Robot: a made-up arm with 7 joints.
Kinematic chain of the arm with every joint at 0, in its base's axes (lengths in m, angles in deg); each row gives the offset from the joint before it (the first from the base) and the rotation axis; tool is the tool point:
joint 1: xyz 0 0 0.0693 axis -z
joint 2: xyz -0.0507 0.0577 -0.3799 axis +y
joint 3: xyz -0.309 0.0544 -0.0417 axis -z
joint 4: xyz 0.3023 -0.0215 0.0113 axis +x
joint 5: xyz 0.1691 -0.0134 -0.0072 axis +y
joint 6: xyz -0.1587 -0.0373 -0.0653 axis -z
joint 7: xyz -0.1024 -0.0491 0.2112 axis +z
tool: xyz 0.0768 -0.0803 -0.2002
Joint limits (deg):
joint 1: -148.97..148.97
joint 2: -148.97..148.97
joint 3: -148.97..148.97
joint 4: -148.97..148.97
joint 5: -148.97..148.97
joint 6: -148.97..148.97
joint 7: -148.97..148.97
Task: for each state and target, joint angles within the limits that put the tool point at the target. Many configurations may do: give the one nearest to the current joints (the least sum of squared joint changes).
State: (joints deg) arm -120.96 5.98 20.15 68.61 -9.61 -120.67 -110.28
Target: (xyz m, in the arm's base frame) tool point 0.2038 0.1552 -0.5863
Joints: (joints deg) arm -138.39 -6.81 44.40 63.55 -16.18 -102.29 -117.13
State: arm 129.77 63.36 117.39 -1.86 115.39 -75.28 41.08
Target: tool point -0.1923 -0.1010 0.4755
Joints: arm 125.02 100.66 148.64 4.88 138.64 -73.93 65.05
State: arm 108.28 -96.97 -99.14 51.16 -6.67 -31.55 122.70
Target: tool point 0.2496 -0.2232 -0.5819
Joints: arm 112.51 -101.75 -91.30 48.62 1.92 -34.35 128.99
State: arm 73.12 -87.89 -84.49 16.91 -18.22 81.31 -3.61
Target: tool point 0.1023 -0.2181 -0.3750
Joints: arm 115.06 -97.69 -43.82 -0.29 -20.62 64.53 -8.97
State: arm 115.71 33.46 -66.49 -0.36 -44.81 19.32 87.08
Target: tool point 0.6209 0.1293 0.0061
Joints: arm 116.74 67.82 -103.26 17.01 -49.54 21.87 95.65
